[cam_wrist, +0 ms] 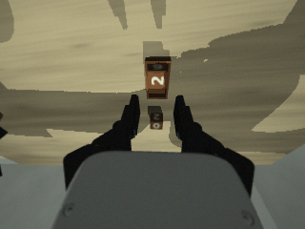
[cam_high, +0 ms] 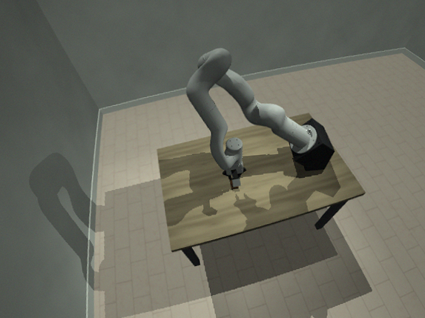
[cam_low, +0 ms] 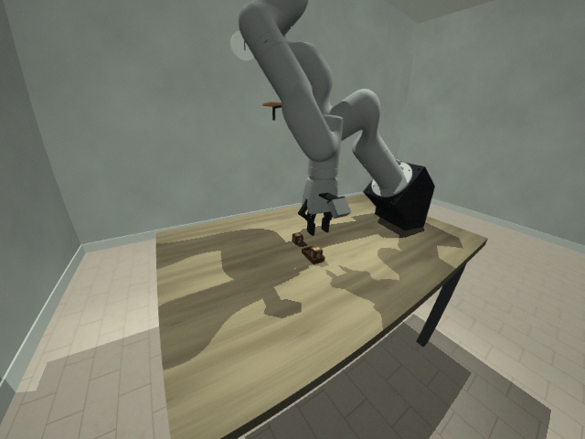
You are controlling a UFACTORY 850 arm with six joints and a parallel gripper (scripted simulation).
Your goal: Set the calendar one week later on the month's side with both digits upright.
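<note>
Right now my hand is 110 mm above the brown tray and 20 mm to the left of it. From my hand the other things lie so: brown digit cube: 130 mm to the right, 100 mm below, 10 mm ahead.
</note>
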